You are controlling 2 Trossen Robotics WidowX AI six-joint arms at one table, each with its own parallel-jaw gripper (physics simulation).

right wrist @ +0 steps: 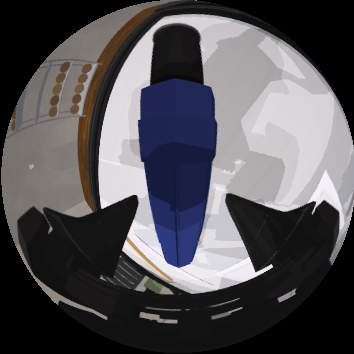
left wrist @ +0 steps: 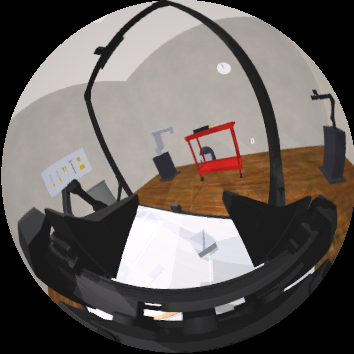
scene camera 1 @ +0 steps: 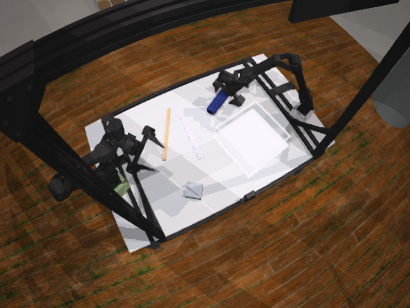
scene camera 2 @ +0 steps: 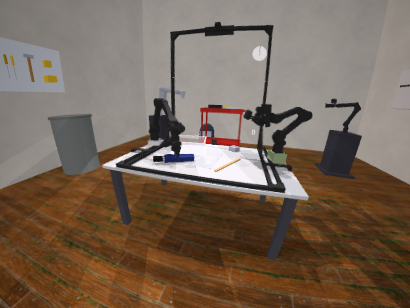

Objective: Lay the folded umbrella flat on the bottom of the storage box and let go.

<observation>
The left gripper is open, holding nothing. The right gripper is open and holds nothing. Also in view: a folded umbrella. A storage box sits on the table.
</observation>
